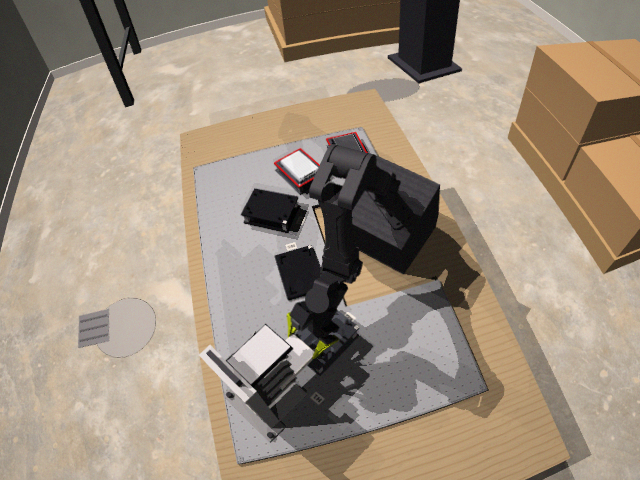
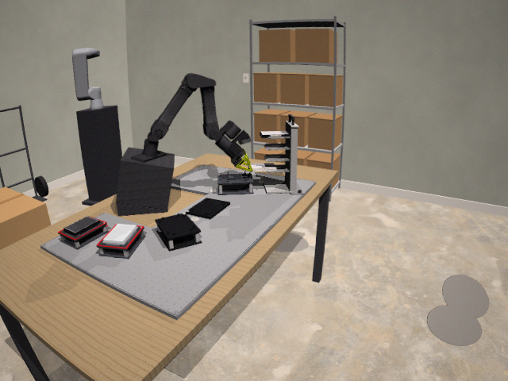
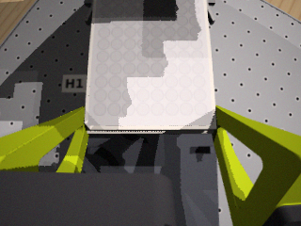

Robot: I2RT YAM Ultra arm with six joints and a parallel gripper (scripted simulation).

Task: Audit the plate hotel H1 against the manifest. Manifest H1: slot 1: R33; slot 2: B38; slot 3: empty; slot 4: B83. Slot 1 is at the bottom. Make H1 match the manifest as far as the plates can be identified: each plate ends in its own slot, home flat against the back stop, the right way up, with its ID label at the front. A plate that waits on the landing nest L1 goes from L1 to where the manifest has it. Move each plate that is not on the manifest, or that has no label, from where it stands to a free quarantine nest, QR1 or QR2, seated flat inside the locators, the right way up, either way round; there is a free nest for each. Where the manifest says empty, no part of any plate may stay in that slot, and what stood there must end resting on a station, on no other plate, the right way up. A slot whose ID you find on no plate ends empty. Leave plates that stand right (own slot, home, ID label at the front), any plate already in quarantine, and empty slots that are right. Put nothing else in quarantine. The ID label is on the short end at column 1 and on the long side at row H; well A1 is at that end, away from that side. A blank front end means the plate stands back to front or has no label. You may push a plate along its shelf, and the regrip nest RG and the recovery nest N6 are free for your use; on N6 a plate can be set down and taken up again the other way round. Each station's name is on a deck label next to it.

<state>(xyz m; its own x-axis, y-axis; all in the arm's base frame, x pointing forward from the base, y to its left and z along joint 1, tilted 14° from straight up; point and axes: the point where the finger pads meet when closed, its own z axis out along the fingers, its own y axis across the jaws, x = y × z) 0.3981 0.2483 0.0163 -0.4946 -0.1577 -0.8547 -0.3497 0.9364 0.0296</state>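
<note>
The regrip nest lies 7 cm behind my hand, 3 cm to the right of it and 5 cm below it. The rest, counted from my hand: RG deck label (16 cm behind, 6 cm to the right, 11 cm below); hotel upright post (18 cm ahead, 7 cm to the left, 4 cm above); H1 deck label (2 cm ahead, 11 cm to the left, 11 cm below).
</note>
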